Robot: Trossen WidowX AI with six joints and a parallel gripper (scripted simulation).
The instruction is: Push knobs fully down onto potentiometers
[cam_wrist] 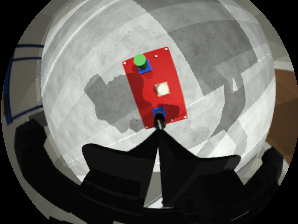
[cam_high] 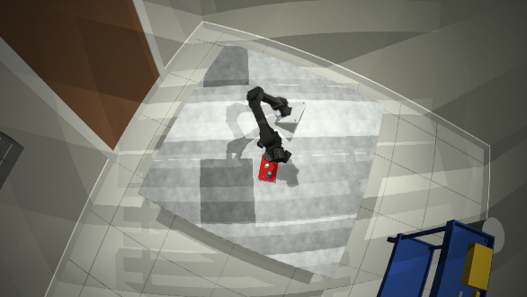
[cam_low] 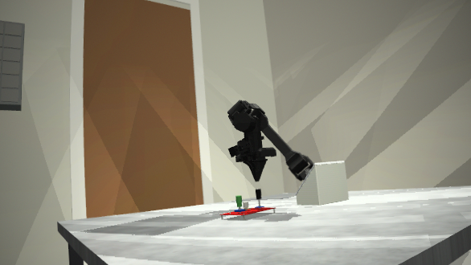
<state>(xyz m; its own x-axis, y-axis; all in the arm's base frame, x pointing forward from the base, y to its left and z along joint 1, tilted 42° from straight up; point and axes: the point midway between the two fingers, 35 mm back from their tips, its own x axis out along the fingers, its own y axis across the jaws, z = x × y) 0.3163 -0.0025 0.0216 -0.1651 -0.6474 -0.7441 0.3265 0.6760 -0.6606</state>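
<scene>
Now: gripper tip 40 mm above the black knob. From my gripper tip the other things lie so: green knob 100 mm ahead, 60 mm below, 10 mm to the left.
</scene>
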